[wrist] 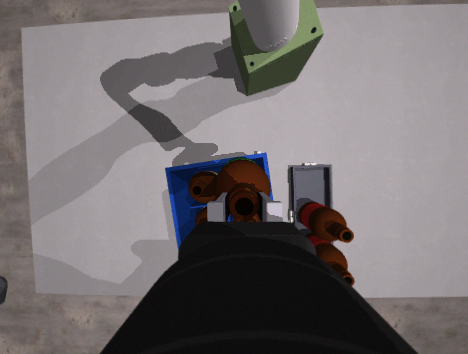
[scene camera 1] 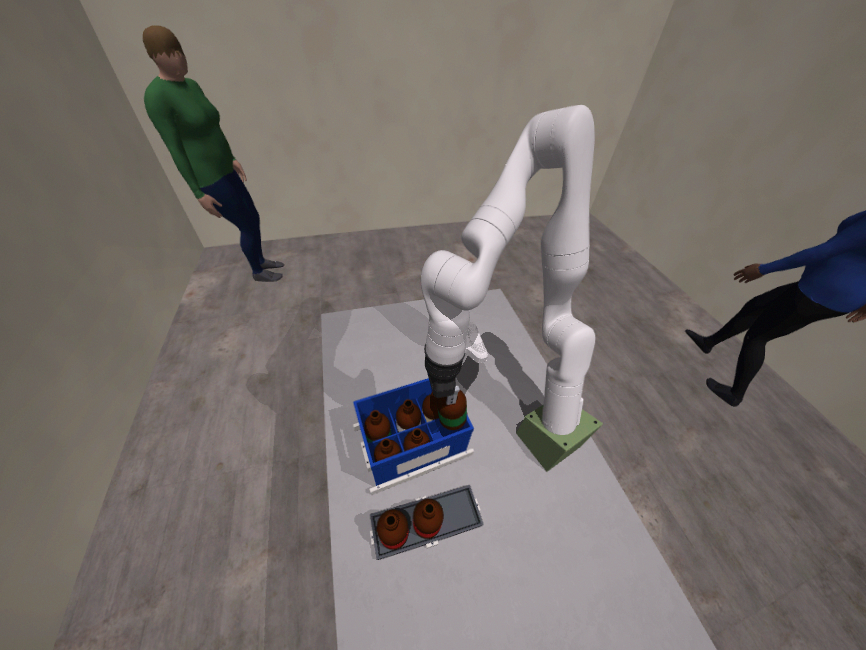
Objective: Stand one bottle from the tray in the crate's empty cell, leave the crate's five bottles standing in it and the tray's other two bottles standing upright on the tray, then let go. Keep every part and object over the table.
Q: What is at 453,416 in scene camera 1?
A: A brown bottle.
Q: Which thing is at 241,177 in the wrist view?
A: A brown bottle.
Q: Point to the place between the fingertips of my gripper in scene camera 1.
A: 448,395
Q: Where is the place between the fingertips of my gripper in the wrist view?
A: At 243,202
